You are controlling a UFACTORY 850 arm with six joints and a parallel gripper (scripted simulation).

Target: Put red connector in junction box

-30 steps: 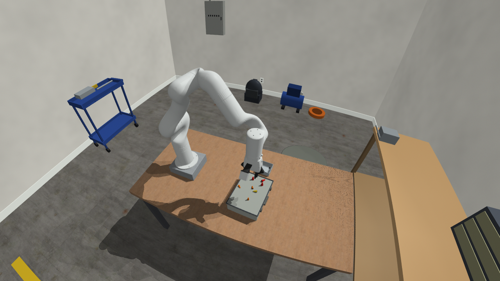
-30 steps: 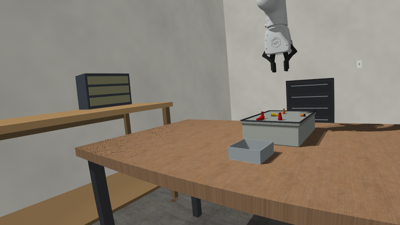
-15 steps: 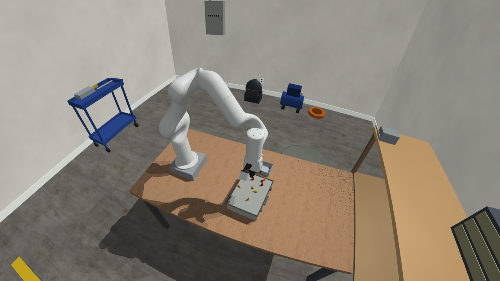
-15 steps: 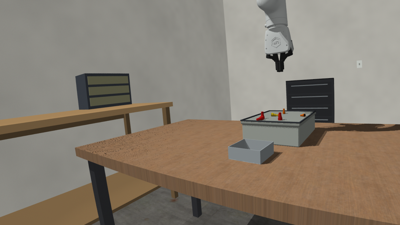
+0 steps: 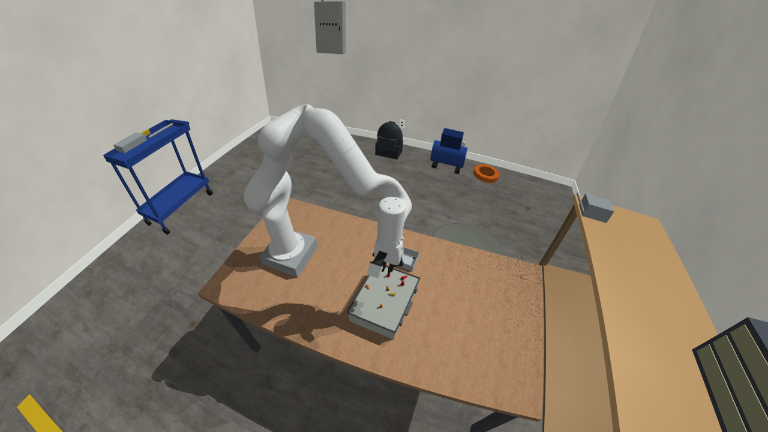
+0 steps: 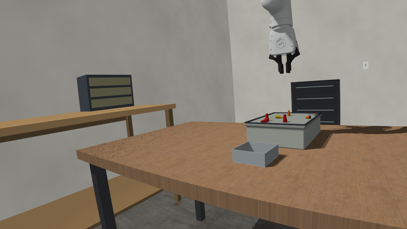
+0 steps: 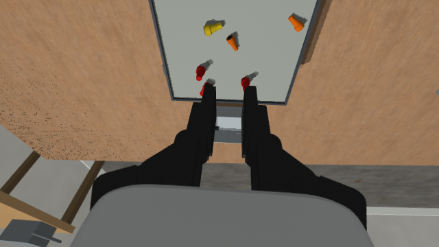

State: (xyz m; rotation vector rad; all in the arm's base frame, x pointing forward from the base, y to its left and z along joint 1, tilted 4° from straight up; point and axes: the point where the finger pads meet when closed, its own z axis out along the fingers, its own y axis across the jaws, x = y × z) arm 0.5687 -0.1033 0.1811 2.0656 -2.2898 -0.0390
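Now: the yellow connector 30 mm ahead of my hand, 10 mm to the left of it and 190 mm below it. Round my hand: grey tool case: 220 mm below.
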